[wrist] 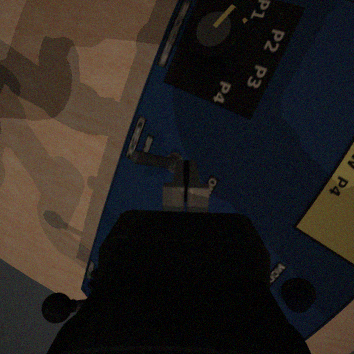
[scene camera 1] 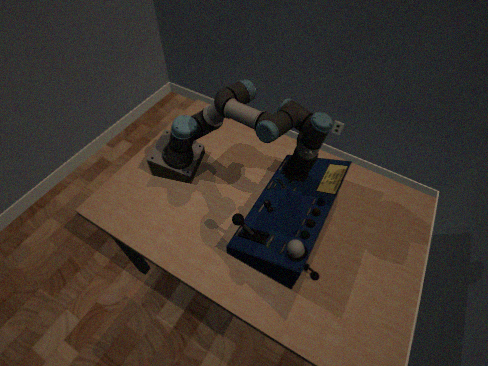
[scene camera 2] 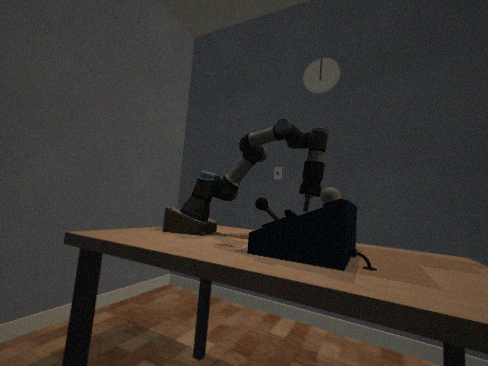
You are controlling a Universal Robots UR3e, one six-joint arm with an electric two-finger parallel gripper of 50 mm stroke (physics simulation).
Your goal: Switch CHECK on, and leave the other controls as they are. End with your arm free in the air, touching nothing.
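Where they show: gripper, fingertip midpoint: (wrist: pixel 185 172) (scene camera 1: pixel 290 180) (scene camera 2: pixel 305 211); arm's base, link origin: (scene camera 1: pixel 178 156) (scene camera 2: pixel 194 215).
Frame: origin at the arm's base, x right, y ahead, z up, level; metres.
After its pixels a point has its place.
Note:
The blue control panel (scene camera 1: pixel 290 205) {x 0.064, y 0.513, z 0.042 m} (scene camera 2: pixel 305 240) {x 0.297, y 0.519, z -0.014 m} (wrist: pixel 320 65) {x -0.142, y 0.552, z 0.048 m} stands on the table. In the wrist view the CHECK toggle lever (wrist: pixel 152 159) {x -0.026, y 0.446, z 0.045 m} leans left from its pivot, towards the small OFF label (wrist: pixel 148 144) {x -0.028, y 0.428, z 0.002 m} and the CHECK label (wrist: pixel 136 136) {x -0.031, y 0.410, z -0.006 m} at the panel's edge. The ON label (wrist: pixel 212 184) {x -0.019, y 0.507, z 0.036 m} is on the other side, partly covered by the fingers. My gripper (scene camera 2: pixel 306 209) {x -0.029, y 0.479, z 0.058 m} (wrist: pixel 185 172) {x -0.029, y 0.479, z 0.058 m} is shut and empty, pointing down over the panel close beside the lever's pivot, on the ON side. I cannot tell whether it touches the lever. The scene camera 1 view hides the fingertips.
A rotary knob (wrist: pixel 213 29) {x -0.142, y 0.466, z 0.048 m} with P1 to P4 marks and a yellow card (scene camera 1: pixel 332 179) {x -0.081, y 0.623, z 0.083 m} (wrist: pixel 335 220) {x -0.037, y 0.603, z 0.076 m} are nearby. A black-ball lever (scene camera 1: pixel 238 219) {x 0.217, y 0.375, z 0.089 m} (scene camera 2: pixel 261 203) {x 0.228, y 0.375, z 0.073 m} (wrist: pixel 57 307) {x 0.192, y 0.378, z 0.080 m}, a toggle (scene camera 1: pixel 268 205) {x 0.104, y 0.442, z 0.054 m}, several dark buttons and a white dome (scene camera 1: pixel 295 249) {x 0.258, y 0.575, z 0.125 m} (scene camera 2: pixel 331 195) {x 0.269, y 0.576, z 0.107 m} stand further along the panel.

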